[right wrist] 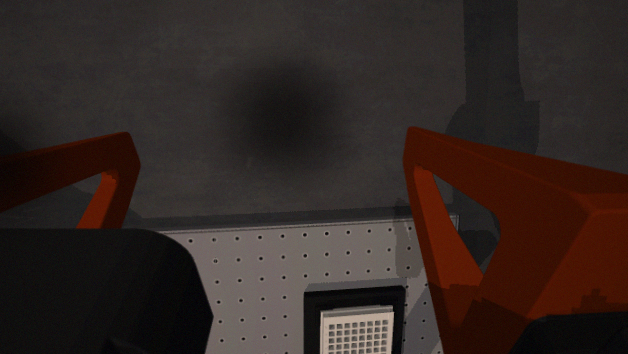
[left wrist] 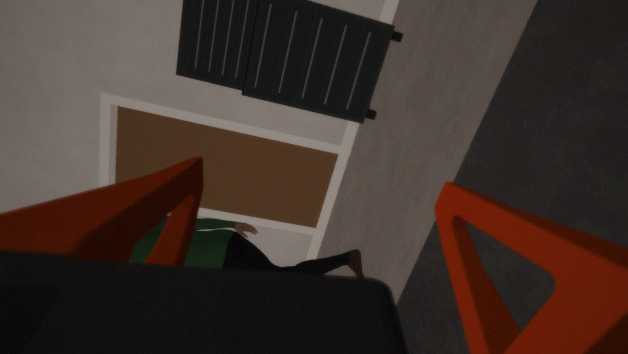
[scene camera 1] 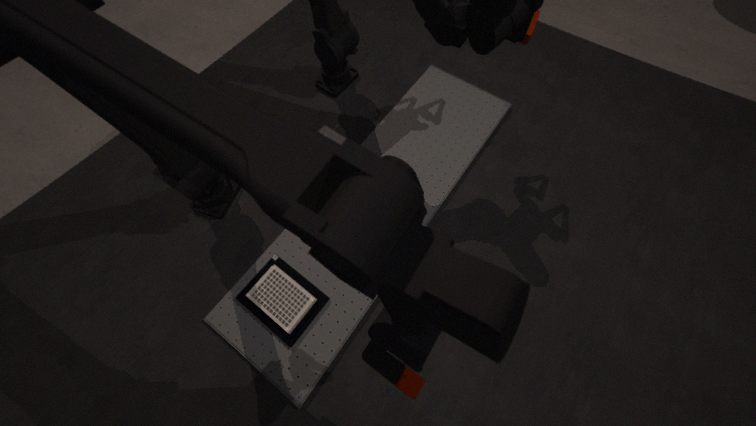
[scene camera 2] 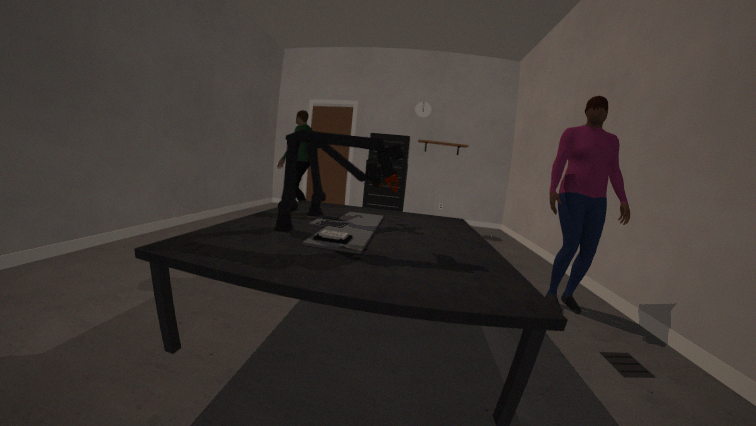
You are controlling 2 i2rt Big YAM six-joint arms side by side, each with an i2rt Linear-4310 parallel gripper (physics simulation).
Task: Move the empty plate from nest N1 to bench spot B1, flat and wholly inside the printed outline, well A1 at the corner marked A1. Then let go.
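Pixels of known places: left gripper, fingertip midpoint: (left wrist: 326,183) (scene camera 2: 380,177); right gripper, fingertip midpoint: (right wrist: 268,145) (scene camera 1: 431,342) (scene camera 2: 396,192); left arm's base, link origin: (scene camera 1: 337,80) (scene camera 2: 315,214); right arm's base, link origin: (scene camera 1: 219,194) (scene camera 2: 283,228).
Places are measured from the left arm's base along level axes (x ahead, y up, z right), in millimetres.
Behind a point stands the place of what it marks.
Observation:
The pale plate (scene camera 1: 281,298) {x 334, y 39, z 576 mm} (scene camera 2: 333,234) {x 334, y 39, z 593 mm} (right wrist: 357,332) {x 369, y 38, z 574 mm} with a grid of wells sits flat in a black nest (scene camera 1: 290,339) {x 402, y 25, z 625 mm} (right wrist: 312,310) {x 394, y 25, z 524 mm} on the perforated board. In the right wrist view the plate shows at the bottom edge, cut off. My right gripper (right wrist: 268,145) {x 603, y 263, z 474 mm} is open and empty, high above the board and beyond its edge. My left gripper (left wrist: 326,183) {x 424, y 308, z -206 mm} is open and empty, raised and facing the door wall, far from the plate. The printed outline of B1 is hidden behind the right arm in scene camera 1. Nest and corner labels are too small to read.
The perforated board (scene camera 1: 338,317) {x 452, y 13, z 534 mm} (right wrist: 250,285) {x 423, y 13, z 454 mm} lies on the dark table (scene camera 2: 423,285) {x 762, y 0, z 936 mm}. The right arm (scene camera 1: 365,211) {x 496, y 518, z 457 mm} spans above its middle, hiding part of it. A second stretch of board (scene camera 1: 465,127) {x 416, y 13, z -70 mm} shows beyond the arm. Two people stand beyond the table.

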